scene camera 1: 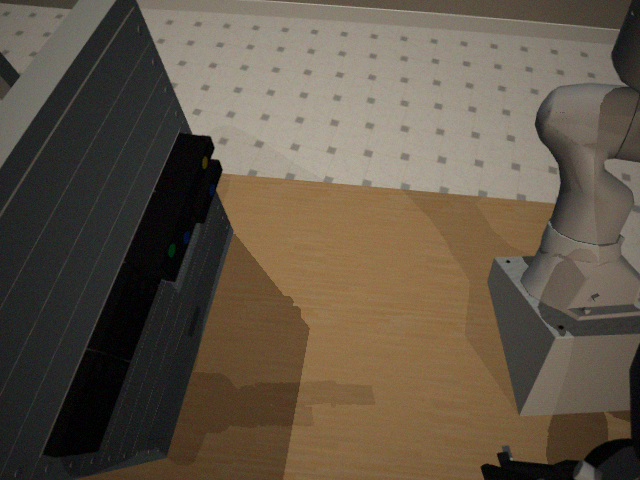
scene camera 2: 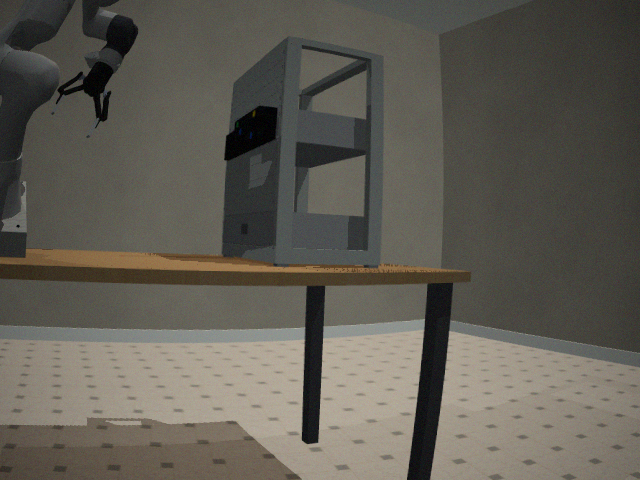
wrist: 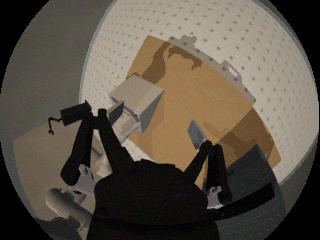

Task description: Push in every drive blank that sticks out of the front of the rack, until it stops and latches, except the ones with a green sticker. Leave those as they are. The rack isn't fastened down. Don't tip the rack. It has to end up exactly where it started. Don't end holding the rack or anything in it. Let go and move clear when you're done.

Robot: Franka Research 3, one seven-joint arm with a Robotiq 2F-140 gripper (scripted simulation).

Labels:
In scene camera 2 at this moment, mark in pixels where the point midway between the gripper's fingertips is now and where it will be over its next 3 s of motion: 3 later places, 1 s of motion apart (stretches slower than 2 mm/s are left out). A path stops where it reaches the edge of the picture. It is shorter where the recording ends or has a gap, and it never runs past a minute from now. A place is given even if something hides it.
The gripper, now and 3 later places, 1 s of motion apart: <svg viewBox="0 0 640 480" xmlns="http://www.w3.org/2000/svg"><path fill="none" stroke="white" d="M70 125L68 118L71 82L81 51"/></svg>

